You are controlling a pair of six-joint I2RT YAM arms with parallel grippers.
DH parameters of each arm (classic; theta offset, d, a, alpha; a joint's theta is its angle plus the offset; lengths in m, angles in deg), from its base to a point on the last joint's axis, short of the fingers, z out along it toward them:
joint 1: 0 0.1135 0.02 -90
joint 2: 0 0 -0.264 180
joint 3: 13.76 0 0.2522 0
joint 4: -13.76 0 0.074 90
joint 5: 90 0 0 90
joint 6: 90 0.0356 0 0
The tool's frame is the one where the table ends.
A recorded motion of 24 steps. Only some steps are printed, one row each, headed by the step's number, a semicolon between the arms.
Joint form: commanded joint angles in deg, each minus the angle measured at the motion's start. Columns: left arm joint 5, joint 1, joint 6, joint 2, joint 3, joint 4; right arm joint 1, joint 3, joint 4, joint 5, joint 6, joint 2.
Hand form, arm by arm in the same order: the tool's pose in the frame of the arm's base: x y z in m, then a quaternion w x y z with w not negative. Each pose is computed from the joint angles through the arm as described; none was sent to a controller.
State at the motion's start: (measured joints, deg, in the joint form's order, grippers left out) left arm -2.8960 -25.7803 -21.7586 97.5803 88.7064 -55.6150; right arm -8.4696 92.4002 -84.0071 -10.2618 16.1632 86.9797
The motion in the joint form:
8: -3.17 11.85 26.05 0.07 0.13 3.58; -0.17 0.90 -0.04 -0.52 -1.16 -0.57
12: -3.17 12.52 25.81 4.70 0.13 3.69; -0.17 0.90 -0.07 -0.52 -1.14 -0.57
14: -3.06 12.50 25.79 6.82 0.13 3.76; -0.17 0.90 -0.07 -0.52 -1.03 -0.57
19: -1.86 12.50 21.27 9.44 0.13 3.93; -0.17 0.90 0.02 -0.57 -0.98 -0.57
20: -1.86 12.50 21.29 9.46 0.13 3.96; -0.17 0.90 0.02 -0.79 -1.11 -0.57
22: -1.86 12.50 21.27 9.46 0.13 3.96; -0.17 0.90 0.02 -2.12 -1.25 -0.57
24: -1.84 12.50 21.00 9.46 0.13 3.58; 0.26 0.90 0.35 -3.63 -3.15 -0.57
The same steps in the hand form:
8: 0.3500 -0.0829 0.3014 0.25472 0.13989 0.95638 0.02991; 0.2617 -0.0330 0.3597 0.10600 0.19239 0.97050 0.09940
12: 0.3648 -0.0821 0.2734 0.21646 0.13567 0.96621 0.03443; 0.2616 -0.0330 0.3597 0.10572 0.19259 0.97049 0.09940
14: 0.3704 -0.0836 0.2602 0.19899 0.13733 0.96970 0.03502; 0.2616 -0.0330 0.3597 0.10563 0.19352 0.97030 0.09951
19: 0.3767 -0.0859 0.2437 0.17826 0.10238 0.97845 0.01963; 0.2618 -0.0330 0.3597 0.10633 0.19380 0.97012 0.10002
20: 0.3768 -0.0859 0.2436 0.17834 0.10255 0.97841 0.01965; 0.2618 -0.0329 0.3597 0.10632 0.19245 0.97021 0.10179
22: 0.3768 -0.0859 0.2436 0.17835 0.10238 0.97843 0.01962; 0.2619 -0.0321 0.3599 0.10568 0.18975 0.96955 0.11311
24: 0.3762 -0.0858 0.2433 0.17514 0.10030 0.97923 0.01945; 0.2628 -0.0293 0.3602 0.10925 0.16788 0.97175 0.12481

